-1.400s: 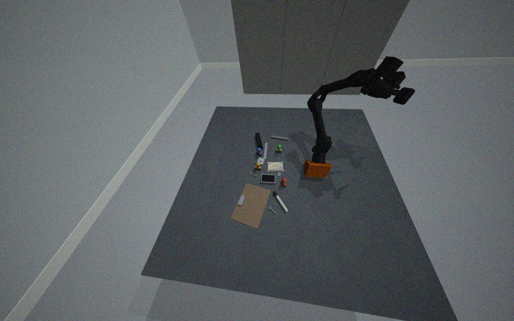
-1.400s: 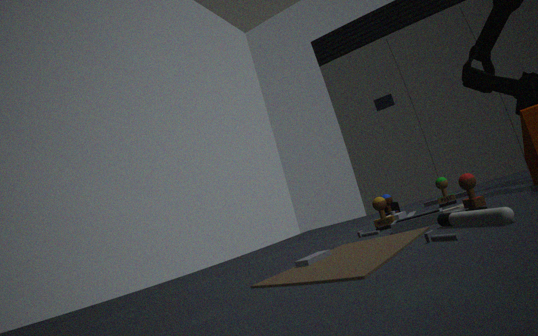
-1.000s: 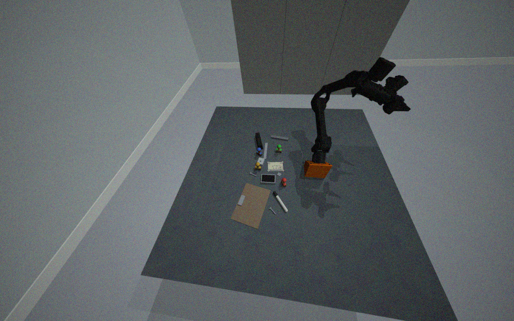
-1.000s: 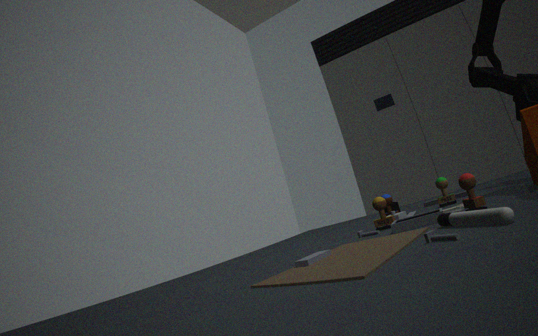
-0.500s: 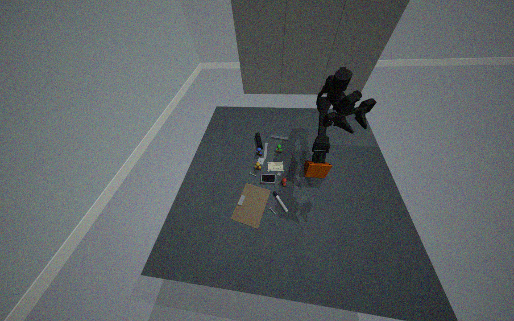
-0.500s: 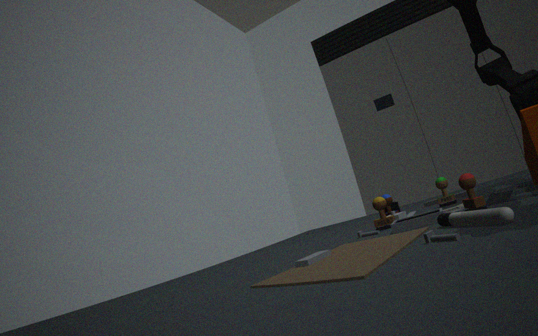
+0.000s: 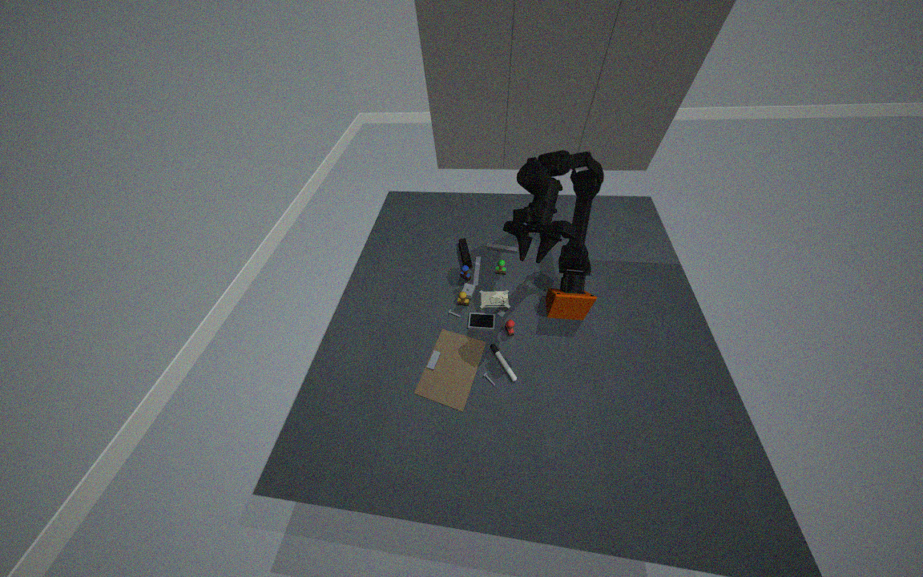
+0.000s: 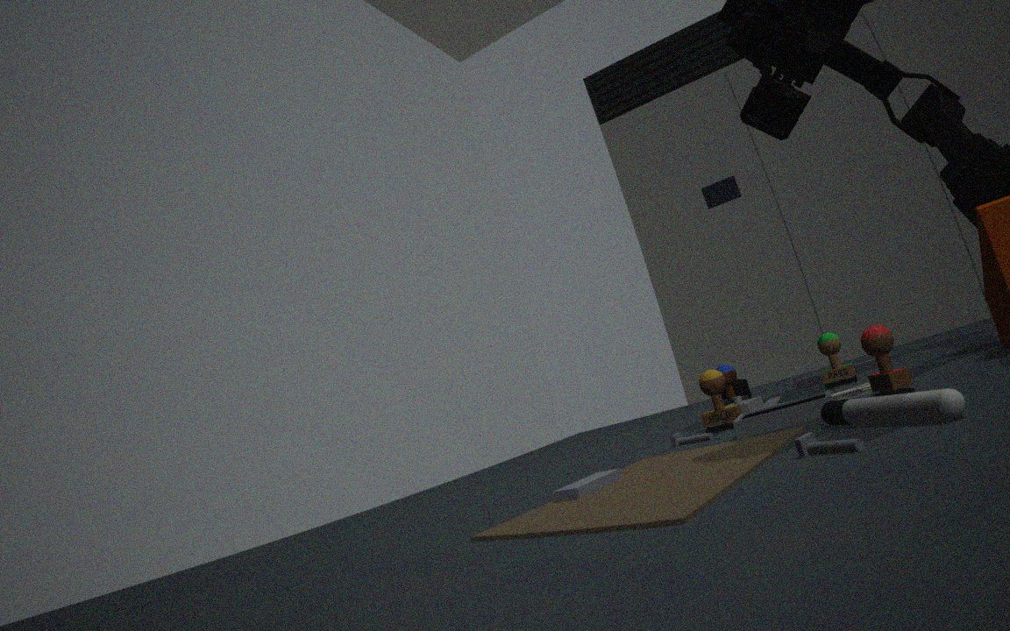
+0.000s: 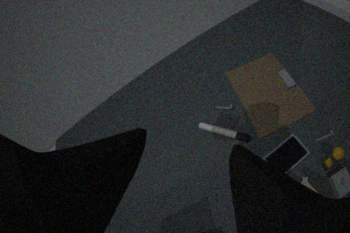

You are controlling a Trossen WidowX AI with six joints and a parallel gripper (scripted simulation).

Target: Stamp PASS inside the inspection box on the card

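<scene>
My gripper tip is 6 cm short of the green-knobbed PASS stamp, 22 cm to the left of it and 29 cm above it. From my gripper tip the other things lie so: red-knobbed stamp (3 cm ahead, 4 cm to the left, 30 cm below); white card (8 cm ahead, 9 cm to the right, 32 cm below); black ink pad (12 cm ahead, 1 cm to the left, 31 cm below).
</scene>
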